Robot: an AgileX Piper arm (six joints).
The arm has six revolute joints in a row. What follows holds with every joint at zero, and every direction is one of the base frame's.
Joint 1 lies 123.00 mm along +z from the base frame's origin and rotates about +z.
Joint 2 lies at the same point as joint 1 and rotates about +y.
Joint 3 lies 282.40 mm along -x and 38.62 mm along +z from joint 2 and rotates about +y.
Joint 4 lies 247.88 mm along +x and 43.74 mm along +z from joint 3 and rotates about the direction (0.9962, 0, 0.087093).
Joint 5 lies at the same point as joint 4 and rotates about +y.
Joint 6 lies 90.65 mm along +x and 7.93 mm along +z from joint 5 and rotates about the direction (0.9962, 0, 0.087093).
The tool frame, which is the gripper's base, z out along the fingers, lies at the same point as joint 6; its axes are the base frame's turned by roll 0.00, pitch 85.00 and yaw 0.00 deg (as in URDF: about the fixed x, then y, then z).
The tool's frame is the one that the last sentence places.
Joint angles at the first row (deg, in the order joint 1, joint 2, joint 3, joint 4, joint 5, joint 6):
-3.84 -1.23 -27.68 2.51 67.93 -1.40
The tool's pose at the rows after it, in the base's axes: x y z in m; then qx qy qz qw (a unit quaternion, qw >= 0):
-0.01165, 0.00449, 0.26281, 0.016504, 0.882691, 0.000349, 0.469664
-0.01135, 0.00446, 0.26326, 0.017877, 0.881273, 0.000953, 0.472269
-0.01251, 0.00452, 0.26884, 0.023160, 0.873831, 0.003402, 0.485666
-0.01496, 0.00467, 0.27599, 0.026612, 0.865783, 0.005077, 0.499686
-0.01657, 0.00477, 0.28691, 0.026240, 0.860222, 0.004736, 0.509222
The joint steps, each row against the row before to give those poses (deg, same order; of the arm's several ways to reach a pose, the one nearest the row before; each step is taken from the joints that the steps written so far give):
0.00 0.00 0.00 0.00 0.00 0.00
0.00 0.00 0.00 0.00 -0.34 0.17
0.00 0.00 -0.95 0.01 -0.80 0.72
0.00 0.00 -1.39 0.00 -0.46 0.51
0.00 1.12 -2.24 -0.01 -0.14 0.00

